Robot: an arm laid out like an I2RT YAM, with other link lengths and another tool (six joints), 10 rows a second.
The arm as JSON. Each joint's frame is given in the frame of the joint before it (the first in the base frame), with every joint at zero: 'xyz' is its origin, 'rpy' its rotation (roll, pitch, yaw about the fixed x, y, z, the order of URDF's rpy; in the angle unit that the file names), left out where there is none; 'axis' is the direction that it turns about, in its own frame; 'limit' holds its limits. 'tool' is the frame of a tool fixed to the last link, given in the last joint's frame.
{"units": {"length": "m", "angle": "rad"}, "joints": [
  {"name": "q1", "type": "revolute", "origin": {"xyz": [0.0, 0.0, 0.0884]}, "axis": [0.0, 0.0, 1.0], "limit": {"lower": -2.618, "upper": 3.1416}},
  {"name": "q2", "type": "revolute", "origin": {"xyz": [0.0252, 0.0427, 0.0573]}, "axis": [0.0, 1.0, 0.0], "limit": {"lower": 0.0, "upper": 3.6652}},
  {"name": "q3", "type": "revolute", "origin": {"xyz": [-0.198, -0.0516, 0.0]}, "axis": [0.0, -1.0, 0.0], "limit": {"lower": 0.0, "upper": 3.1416}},
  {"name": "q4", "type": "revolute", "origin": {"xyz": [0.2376, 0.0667, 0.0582]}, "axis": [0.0, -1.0, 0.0], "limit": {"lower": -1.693, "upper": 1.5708}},
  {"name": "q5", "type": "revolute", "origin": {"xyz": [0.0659, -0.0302, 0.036]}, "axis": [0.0, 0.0, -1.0], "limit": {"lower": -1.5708, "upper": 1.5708}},
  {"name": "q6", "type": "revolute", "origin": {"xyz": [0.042, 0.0, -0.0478]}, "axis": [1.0, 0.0, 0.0], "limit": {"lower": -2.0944, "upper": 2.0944}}
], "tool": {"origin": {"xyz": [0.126, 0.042, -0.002], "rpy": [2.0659, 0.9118, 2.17]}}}
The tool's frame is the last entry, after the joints.
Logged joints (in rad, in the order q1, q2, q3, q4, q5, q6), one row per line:
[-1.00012, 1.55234, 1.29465, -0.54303, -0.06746, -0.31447]
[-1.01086, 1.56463, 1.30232, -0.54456, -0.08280, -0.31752]
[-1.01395, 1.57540, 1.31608, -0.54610, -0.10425, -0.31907]
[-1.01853, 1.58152, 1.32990, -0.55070, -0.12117, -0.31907]
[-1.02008, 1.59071, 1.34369, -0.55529, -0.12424, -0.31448]
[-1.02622, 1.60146, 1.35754, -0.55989, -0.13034, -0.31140]
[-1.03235, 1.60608, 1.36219, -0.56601, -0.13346, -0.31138]
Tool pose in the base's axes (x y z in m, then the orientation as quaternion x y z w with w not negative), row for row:
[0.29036, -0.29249, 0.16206, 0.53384, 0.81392, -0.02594, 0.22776]
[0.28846, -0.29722, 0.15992, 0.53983, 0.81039, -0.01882, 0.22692]
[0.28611, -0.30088, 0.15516, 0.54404, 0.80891, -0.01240, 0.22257]
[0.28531, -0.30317, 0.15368, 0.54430, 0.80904, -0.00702, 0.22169]
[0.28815, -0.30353, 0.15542, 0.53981, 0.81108, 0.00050, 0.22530]
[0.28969, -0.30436, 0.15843, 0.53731, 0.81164, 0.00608, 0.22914]
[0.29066, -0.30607, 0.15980, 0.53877, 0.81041, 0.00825, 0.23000]
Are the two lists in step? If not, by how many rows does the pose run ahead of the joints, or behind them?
The pose runs 2 rows behind the joints: the pose in row i belongs to the joints in row i - 2.
